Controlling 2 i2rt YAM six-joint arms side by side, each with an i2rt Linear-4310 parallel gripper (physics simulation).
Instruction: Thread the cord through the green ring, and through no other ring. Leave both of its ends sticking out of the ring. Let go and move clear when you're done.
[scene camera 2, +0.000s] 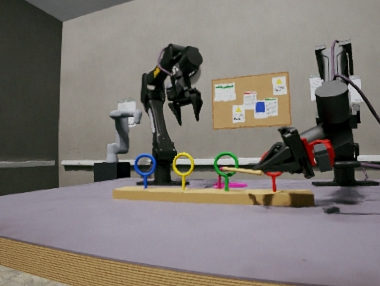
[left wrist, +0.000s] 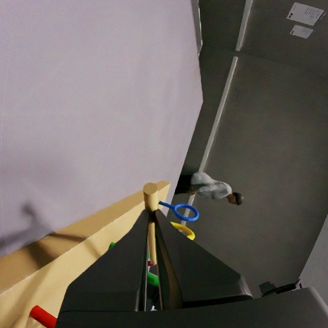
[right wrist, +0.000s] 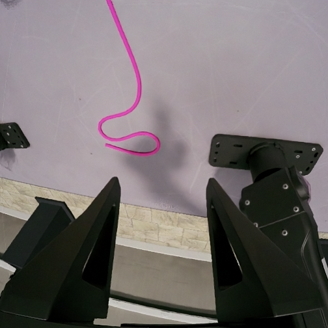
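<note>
My left gripper (scene camera 2: 260, 170) (left wrist: 150, 216) is shut on a pale wooden stick (scene camera 2: 245, 171) (left wrist: 150, 197). The stick's far end overlaps the green ring (scene camera 2: 215, 164) (left wrist: 152, 279) in scene camera 2; whether it lies inside the opening is hard to tell. The magenta cord (scene camera 2: 235, 185) (right wrist: 138, 90) comes down behind the green ring and lies on the table in bends, its free end in a loop. My right gripper (scene camera 2: 188, 120) (right wrist: 163, 182) is open and empty, high above the table, behind the rings.
The wooden base (scene camera 2: 165, 195) (left wrist: 100, 222) carries the blue ring (scene camera 2: 136, 164), the yellow ring (scene camera 2: 174, 164) and the red ring's post (scene camera 2: 274, 184). The left gripper hides much of the red ring. A black arm base (right wrist: 225, 150) stands on the table (right wrist: 50, 75) right of the cord.
</note>
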